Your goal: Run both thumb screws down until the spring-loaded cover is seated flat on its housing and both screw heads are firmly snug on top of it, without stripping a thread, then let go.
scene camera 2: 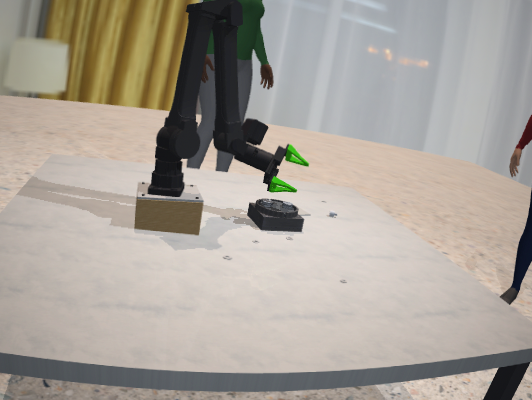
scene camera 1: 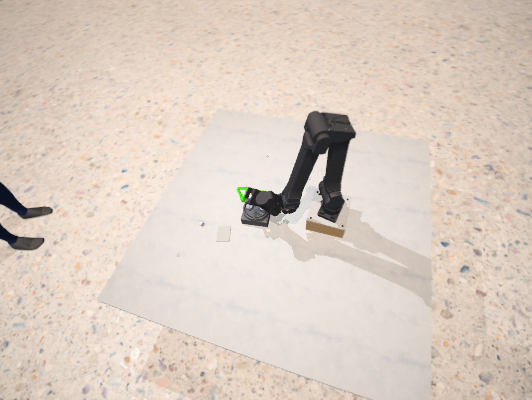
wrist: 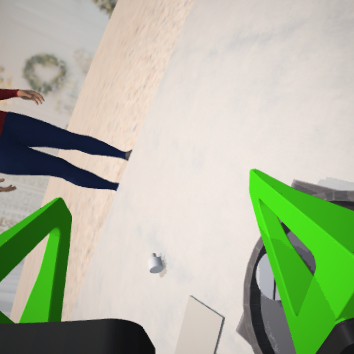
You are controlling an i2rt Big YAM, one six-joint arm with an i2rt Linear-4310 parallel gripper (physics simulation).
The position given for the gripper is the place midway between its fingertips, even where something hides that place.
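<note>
The gripper [scene camera 2: 302, 178] is part of the scene, and the wrist view shows the same gripper [wrist: 155, 193] too, while a pale plate [wrist: 199, 321] rests on the table.
</note>
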